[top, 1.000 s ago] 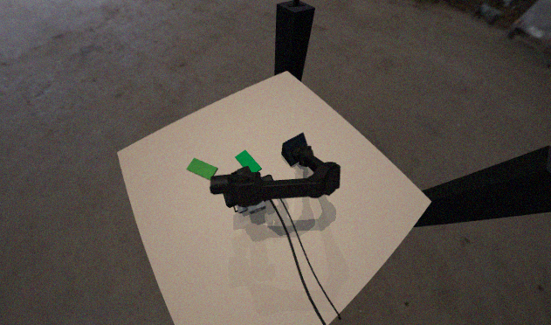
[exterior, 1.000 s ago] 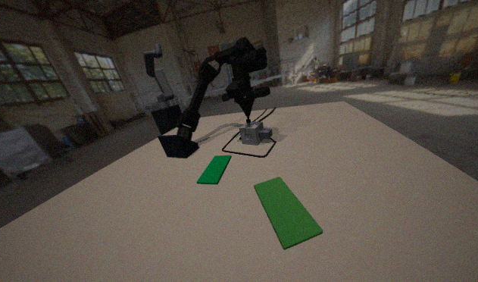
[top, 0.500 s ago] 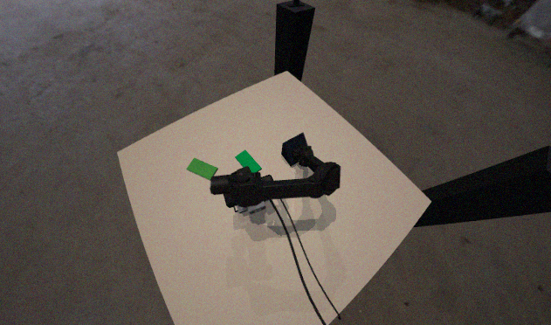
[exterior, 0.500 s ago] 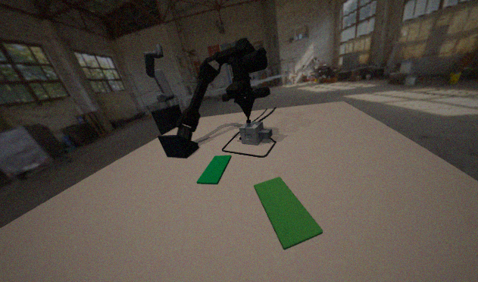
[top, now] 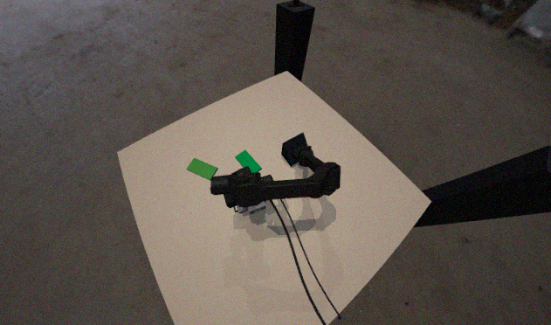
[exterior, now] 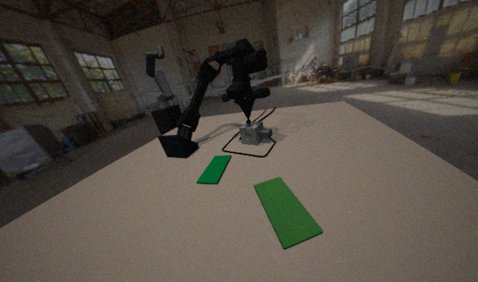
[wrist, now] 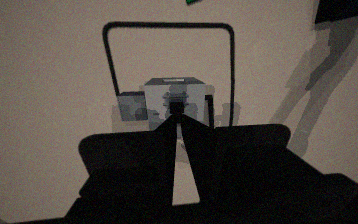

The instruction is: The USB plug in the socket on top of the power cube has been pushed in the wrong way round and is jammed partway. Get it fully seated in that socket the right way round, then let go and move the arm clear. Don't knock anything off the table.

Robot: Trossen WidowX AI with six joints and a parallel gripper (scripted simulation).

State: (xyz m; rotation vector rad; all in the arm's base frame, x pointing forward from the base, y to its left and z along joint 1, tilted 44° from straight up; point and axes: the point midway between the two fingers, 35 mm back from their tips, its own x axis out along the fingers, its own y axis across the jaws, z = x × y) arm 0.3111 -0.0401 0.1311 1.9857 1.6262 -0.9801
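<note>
My gripper tip is 20 mm above the USB plug.
</note>
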